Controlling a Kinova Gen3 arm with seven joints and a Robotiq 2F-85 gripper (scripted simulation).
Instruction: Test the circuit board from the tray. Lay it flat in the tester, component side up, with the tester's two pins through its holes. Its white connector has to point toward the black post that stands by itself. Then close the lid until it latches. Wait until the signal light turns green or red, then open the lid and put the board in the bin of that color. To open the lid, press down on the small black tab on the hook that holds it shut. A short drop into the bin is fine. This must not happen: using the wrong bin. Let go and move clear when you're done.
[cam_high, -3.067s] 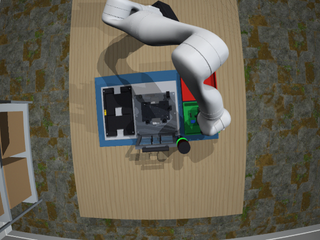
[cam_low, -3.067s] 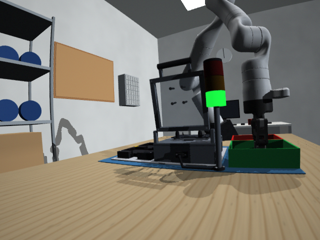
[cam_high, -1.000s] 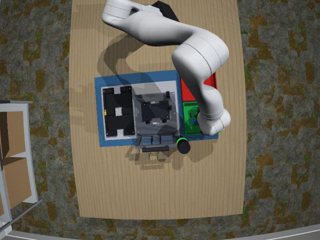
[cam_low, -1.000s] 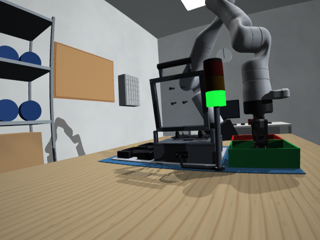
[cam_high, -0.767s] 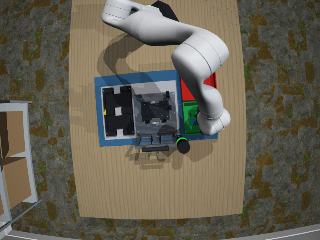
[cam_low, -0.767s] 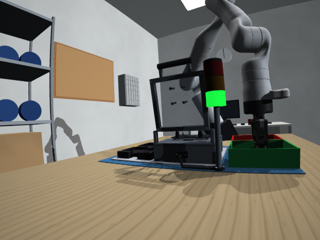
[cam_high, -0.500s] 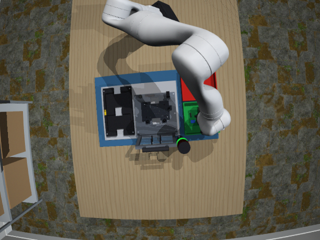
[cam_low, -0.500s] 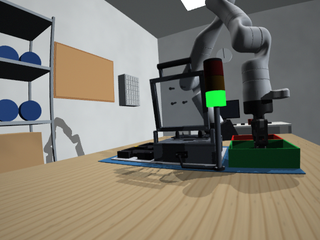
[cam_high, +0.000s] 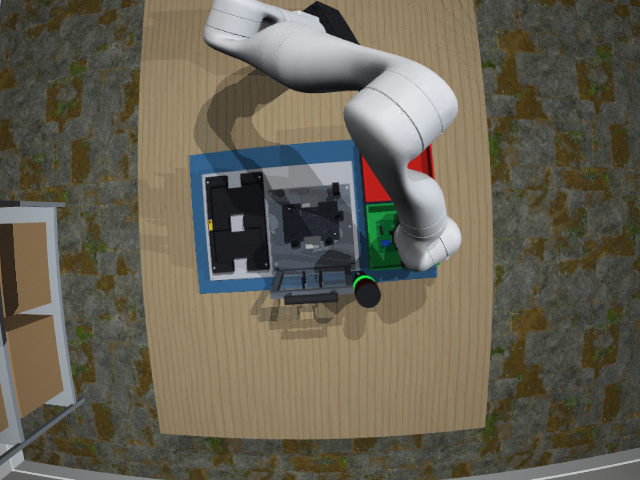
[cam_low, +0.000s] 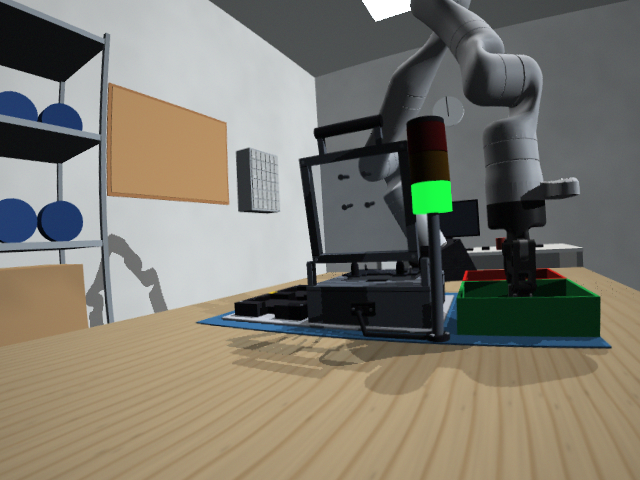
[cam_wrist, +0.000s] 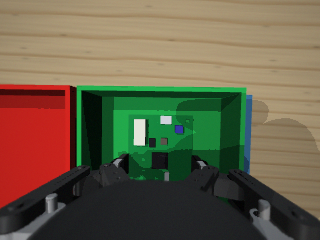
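The green bin lies right at my hand. From my hand the other things lie so: black hook: 140 mm to the right, 100 mm behind, 70 mm above; then green circuit board: 10 mm below; then red bin: 150 mm behind.
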